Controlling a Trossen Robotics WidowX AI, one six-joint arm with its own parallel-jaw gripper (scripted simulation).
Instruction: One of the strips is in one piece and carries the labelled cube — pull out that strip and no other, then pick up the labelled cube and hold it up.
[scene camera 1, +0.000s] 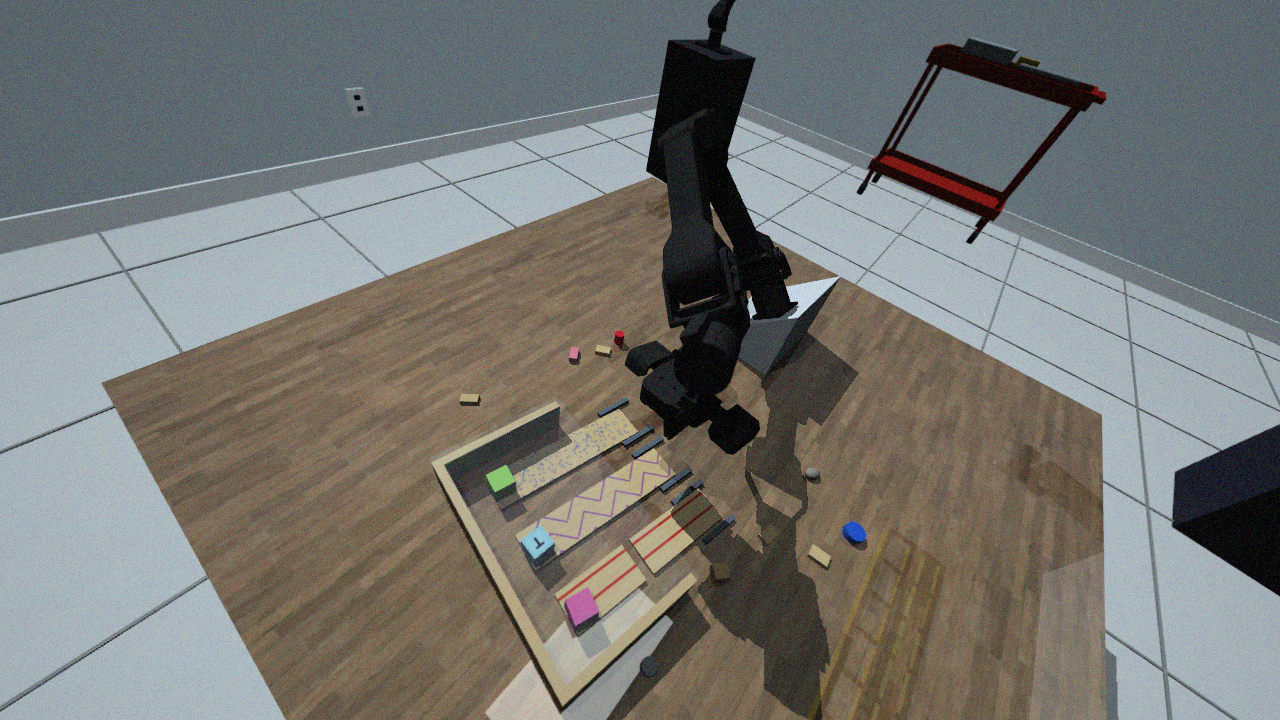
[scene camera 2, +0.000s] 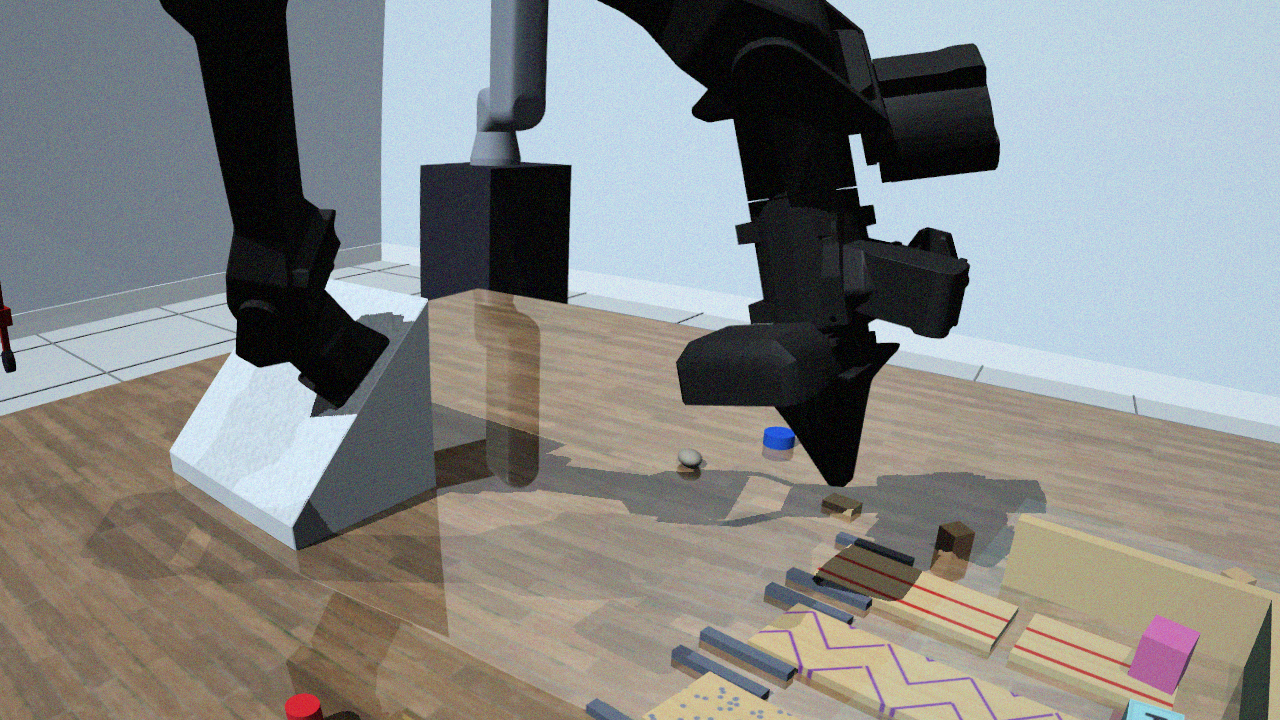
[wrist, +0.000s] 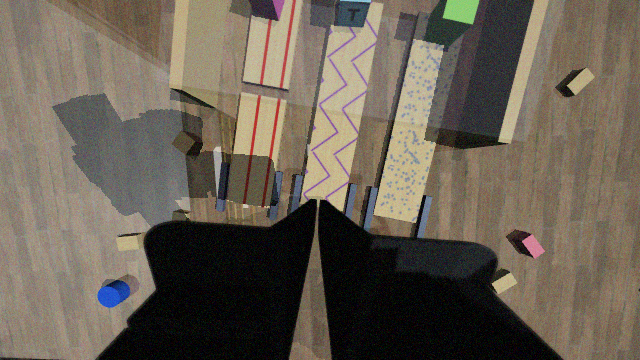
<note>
My gripper (scene camera 2: 840, 483) is shut, with nothing in its grasp. Further things: a red-lined strip (scene camera 2: 902, 590).
The red-lined strip is seen too in scene camera 1 (scene camera 1: 689, 519) and in the wrist view (wrist: 259, 130). My gripper shows as well in scene camera 1 (scene camera 1: 668, 437) and in the wrist view (wrist: 317, 206).
</note>
